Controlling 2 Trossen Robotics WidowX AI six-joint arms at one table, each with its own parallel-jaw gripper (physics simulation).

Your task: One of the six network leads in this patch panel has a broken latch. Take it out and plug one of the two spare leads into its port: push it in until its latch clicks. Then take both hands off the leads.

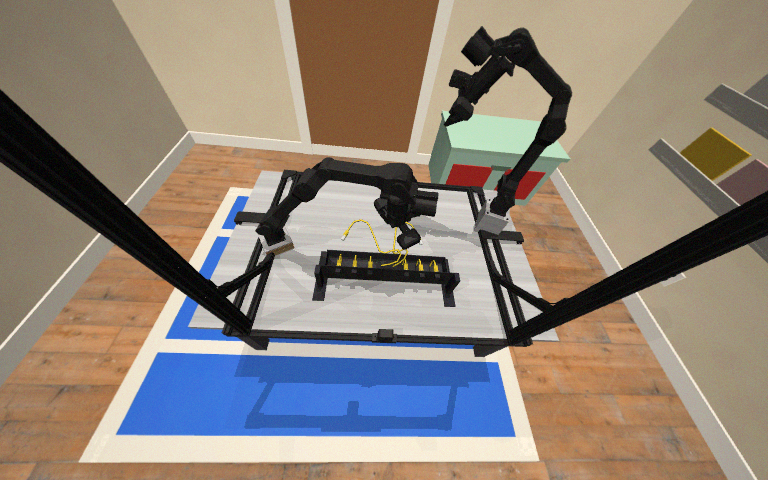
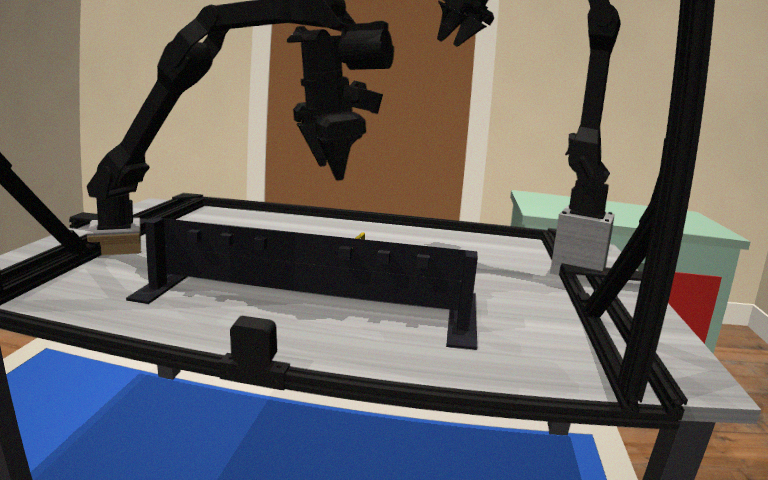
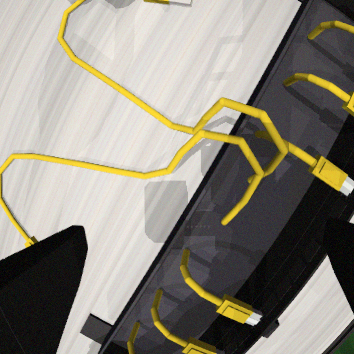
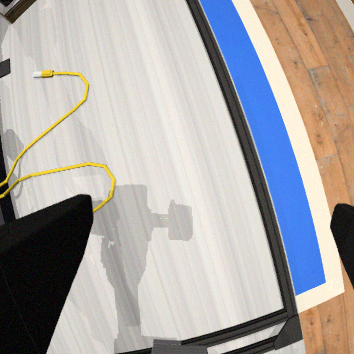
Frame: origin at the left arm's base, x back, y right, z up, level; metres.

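Where they show: left gripper, fingertip midpoint: (image 1: 395, 234) (image 2: 330, 172) (image 3: 209, 236); right gripper, fingertip midpoint: (image 1: 447, 119) (image 2: 447, 43) (image 4: 219, 212); left arm's base, origin of the base link: (image 1: 274, 237) (image 2: 114, 225); right arm's base, origin of the base link: (image 1: 498, 209) (image 2: 587, 213).
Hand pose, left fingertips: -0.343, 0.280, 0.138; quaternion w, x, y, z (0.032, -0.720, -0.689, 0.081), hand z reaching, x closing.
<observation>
Each offset is from my left fingertips to the top centre of the thing, as dx, dy, dz. "*": to the spot under its first point. Level surfaces: height alone.
The black patch panel @(+0.050, +0.055, -0.073) (image 1: 382, 275) (image 2: 311, 267) (image 3: 211, 253) stands mid-table with six yellow leads plugged in, such as one lead @(+0.002, +0.096, -0.087) (image 1: 406, 265) (image 3: 330, 173) right of the middle. Two spare yellow leads lie behind it. One spare plug @(* +0.089, -0.190, -0.173) (image 1: 346, 234) (image 4: 43, 74) rests on the table at the back left. The other spare plug (image 3: 31, 241) is partly hidden by a finger. My left gripper (image 1: 409, 236) (image 2: 334, 157) (image 3: 209, 236) is open and empty, hanging above the panel's back edge. My right gripper (image 1: 455, 114) (image 2: 463, 24) (image 4: 219, 212) is open and empty, raised high at the back right.
A black frame (image 1: 382, 335) runs round the grey table @(dz -0.182) (image 1: 358, 310), with a small black block (image 2: 254, 335) on its front rail. A green cabinet (image 1: 487, 138) stands behind the right arm's base. Blue mats lie on the floor in front.
</observation>
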